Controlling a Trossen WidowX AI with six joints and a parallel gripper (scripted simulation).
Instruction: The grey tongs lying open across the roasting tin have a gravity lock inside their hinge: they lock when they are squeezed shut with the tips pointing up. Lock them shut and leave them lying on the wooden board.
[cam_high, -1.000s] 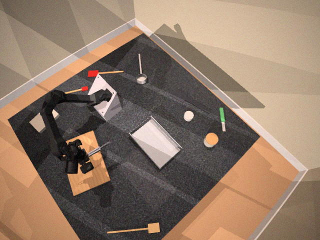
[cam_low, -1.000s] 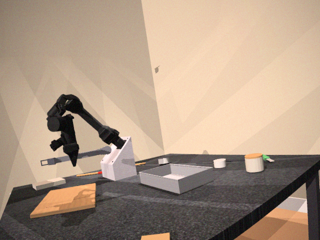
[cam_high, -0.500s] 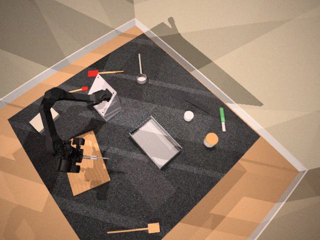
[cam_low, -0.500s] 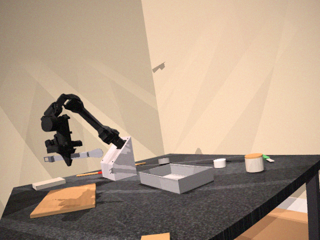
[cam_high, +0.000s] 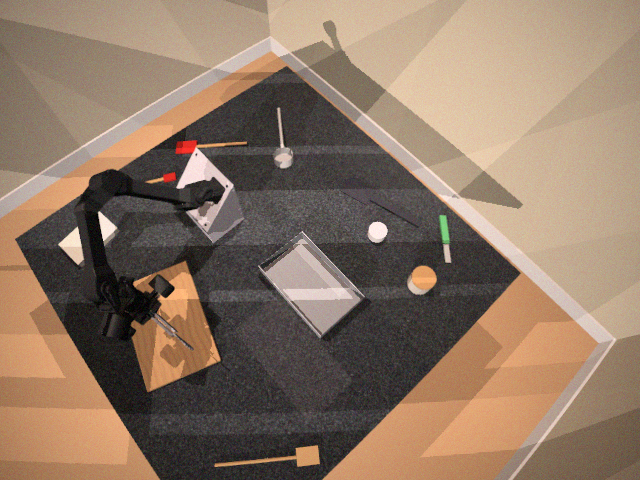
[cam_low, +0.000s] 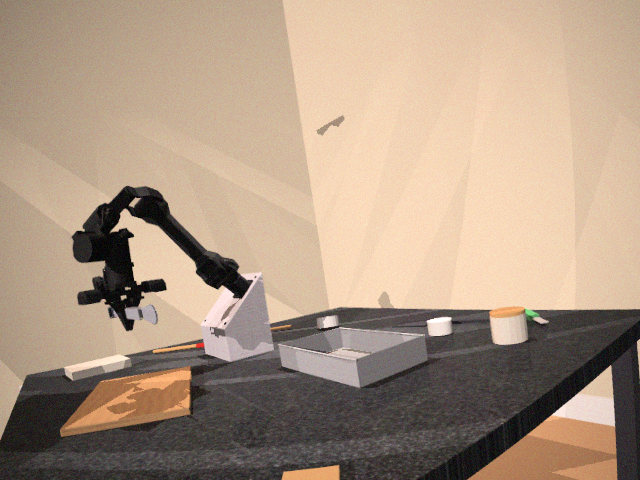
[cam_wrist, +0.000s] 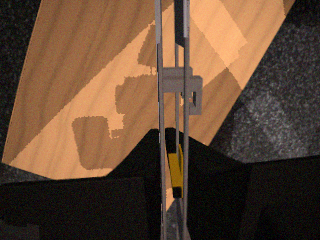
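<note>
The wooden board is 1 cm behind my gripper tip, 1 cm to the right of it and 15 cm below it. The rest, counted from my gripper tip: white block 45 cm behind, 5 cm to the right, 14 cm below; then grey roasting tin 21 cm ahead, 42 cm to the left, 13 cm below; then yellow lock piece 1 cm behind, 4 cm above.
</note>
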